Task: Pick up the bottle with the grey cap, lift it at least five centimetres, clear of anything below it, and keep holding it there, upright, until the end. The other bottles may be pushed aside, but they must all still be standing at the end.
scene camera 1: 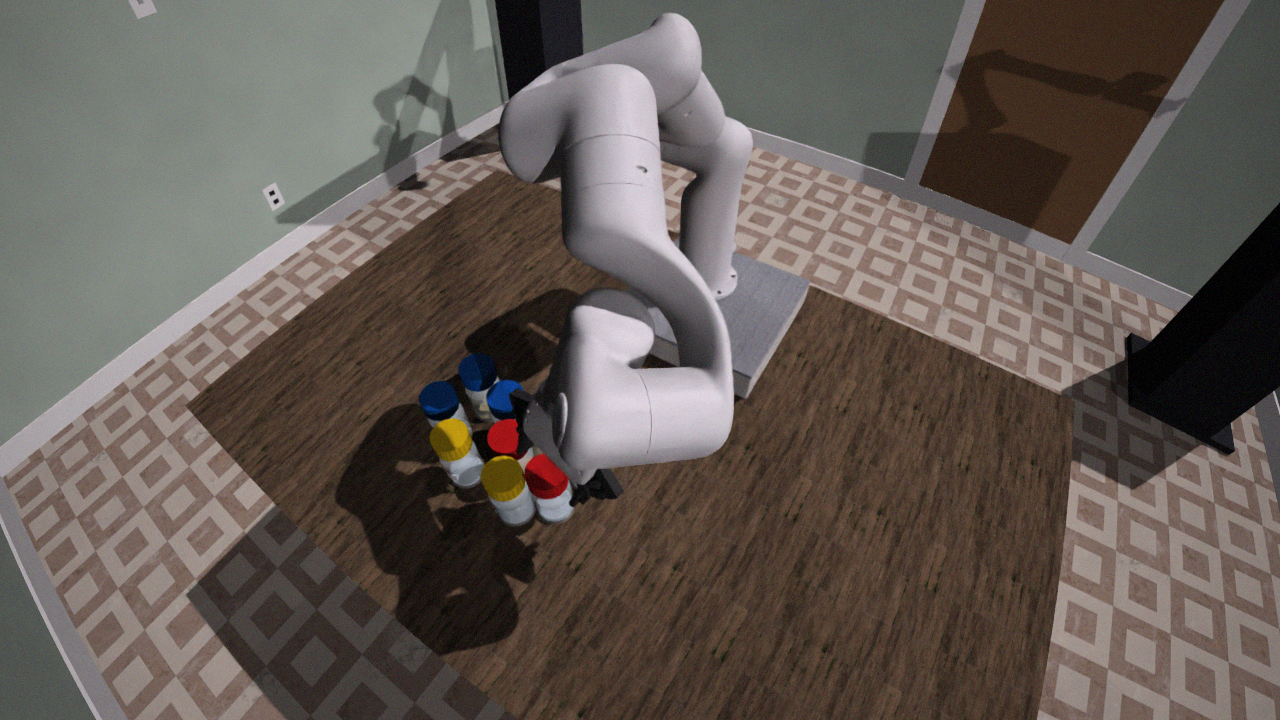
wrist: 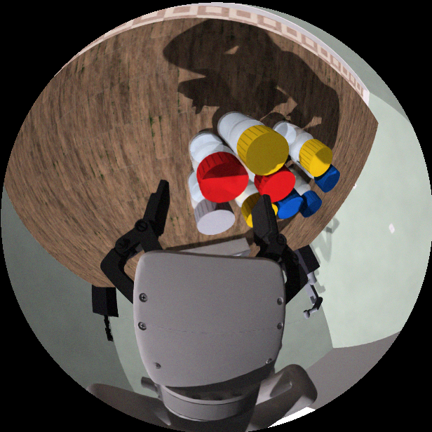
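Note:
The bottle with the grey cap stands upright at the near side of the bottle group in the wrist view; the arm hides it in the scene view. My gripper is wide open and empty. In the wrist view the grey cap shows between the two fingers, nearer the right one, touching neither; the height gap is hard to judge. A red-capped bottle stands right beside it. A yellow-capped bottle is partly covered by the right finger.
Other standing bottles are close by: yellow-capped, another yellow-capped, red-capped, and several blue-capped, one at the back. The grey base plate lies under the arm's foot.

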